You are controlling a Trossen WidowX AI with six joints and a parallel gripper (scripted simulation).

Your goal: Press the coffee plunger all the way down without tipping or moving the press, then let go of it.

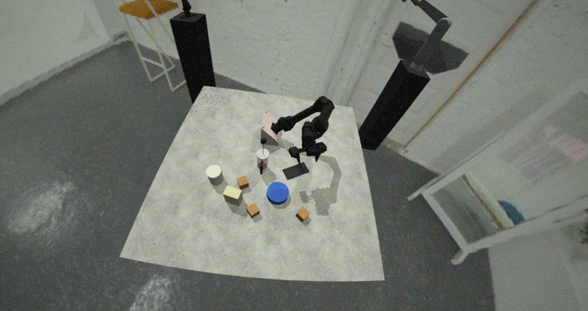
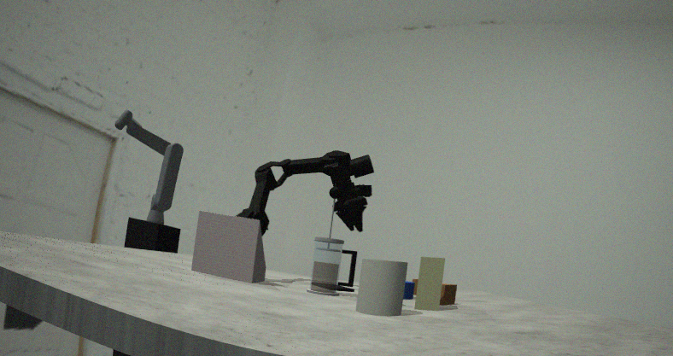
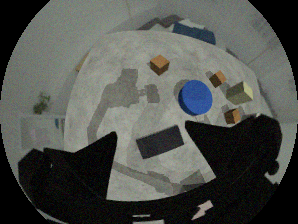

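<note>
The coffee press lies 25 cm to the right of my gripper tip, 6 cm below it and 2 cm behind it. The rest, counted from my gripper tip: black plate 18 cm below, 5 cm behind, 4 cm to the right; then blue disc 16 cm below, 13 cm to the right, 13 cm ahead.
</note>
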